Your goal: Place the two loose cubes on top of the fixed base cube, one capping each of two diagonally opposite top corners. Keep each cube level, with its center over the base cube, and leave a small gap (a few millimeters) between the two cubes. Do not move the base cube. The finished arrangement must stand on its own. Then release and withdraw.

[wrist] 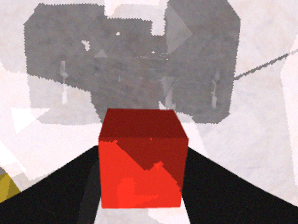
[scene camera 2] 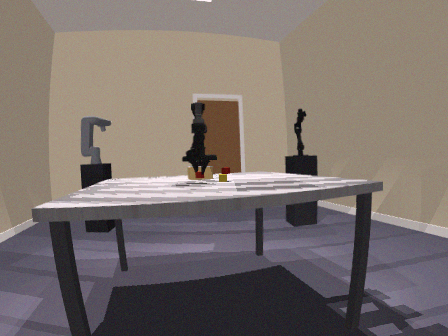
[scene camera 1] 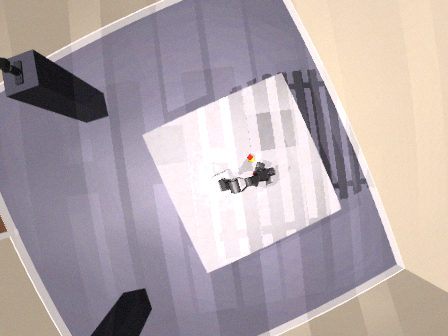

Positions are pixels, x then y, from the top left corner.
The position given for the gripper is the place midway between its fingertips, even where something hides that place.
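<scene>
The gripper (wrist: 141, 155) holds a red cube (wrist: 142, 152).
</scene>
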